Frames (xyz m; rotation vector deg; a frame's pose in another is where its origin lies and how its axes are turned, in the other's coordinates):
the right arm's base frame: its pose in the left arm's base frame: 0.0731 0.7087 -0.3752 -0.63 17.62 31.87
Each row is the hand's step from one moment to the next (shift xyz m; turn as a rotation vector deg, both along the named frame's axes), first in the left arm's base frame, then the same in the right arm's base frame.
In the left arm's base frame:
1: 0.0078 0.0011 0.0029 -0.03 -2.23 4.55
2: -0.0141 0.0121 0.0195 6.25 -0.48 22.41
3: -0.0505 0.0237 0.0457 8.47 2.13 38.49
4: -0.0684 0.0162 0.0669 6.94 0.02 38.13
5: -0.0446 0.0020 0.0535 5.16 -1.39 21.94
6: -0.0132 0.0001 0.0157 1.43 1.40 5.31
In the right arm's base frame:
1: 0.0060 -0.0029 0.0051 -2.50 -1.55 4.13
2: -0.0107 0.0191 0.0157 -1.72 -2.04 23.12
3: -0.0416 0.0498 0.0315 -3.25 0.18 39.33
4: -0.0661 0.0543 0.0459 -5.47 -0.84 38.36
5: -0.0504 0.0288 0.0386 -2.93 -2.28 22.27
6: -0.0151 0.0081 0.0112 0.33 0.83 5.60

